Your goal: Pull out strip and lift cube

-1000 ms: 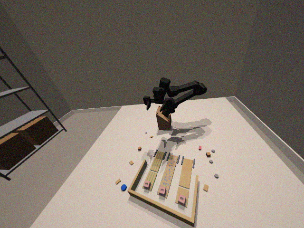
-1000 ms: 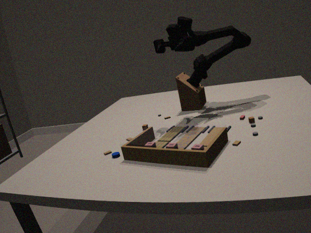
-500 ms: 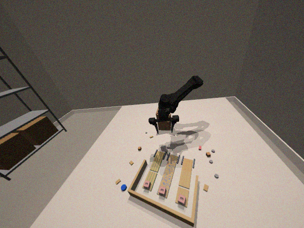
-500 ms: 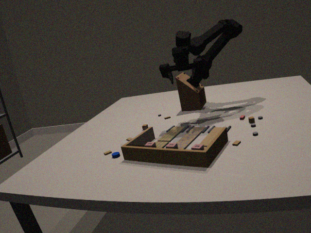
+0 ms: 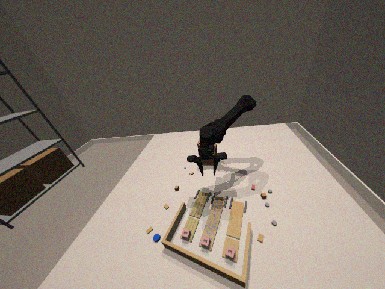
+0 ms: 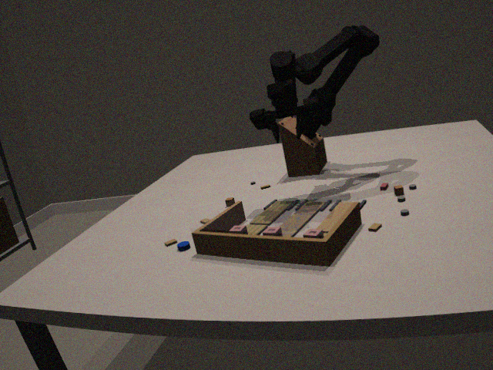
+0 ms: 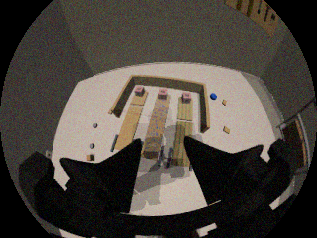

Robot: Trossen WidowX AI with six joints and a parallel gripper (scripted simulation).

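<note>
My gripper tip is 11 cm short of the strip, 2 cm to the right of it and 18 cm above it. The rest, counted from my gripper tip: blue disc: 24 cm ahead, 21 cm to the right, 17 cm below; then red piece: 10 cm behind, 21 cm to the left, 17 cm below.
</note>
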